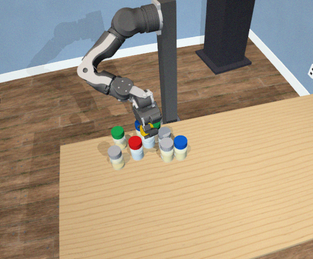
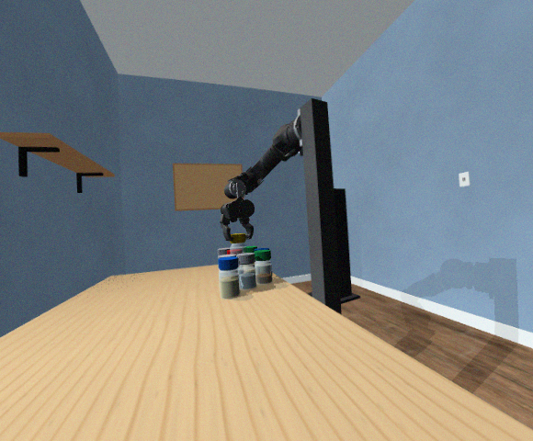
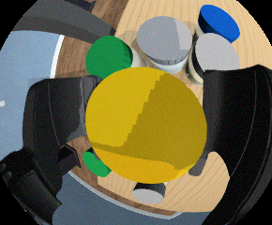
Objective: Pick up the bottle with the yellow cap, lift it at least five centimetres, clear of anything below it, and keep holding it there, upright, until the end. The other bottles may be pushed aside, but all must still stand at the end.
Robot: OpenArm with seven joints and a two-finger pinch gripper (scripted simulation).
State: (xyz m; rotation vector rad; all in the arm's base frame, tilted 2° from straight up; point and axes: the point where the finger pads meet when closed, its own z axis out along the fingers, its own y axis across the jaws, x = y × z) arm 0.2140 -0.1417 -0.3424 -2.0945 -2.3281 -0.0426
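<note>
The yellow-capped bottle is 40 mm below my hand. Also, from my hand: green-capped bottle 90 mm behind, 110 mm to the right, 100 mm below; grey-capped bottle 10 mm ahead, 150 mm to the right, 100 mm below.
</note>
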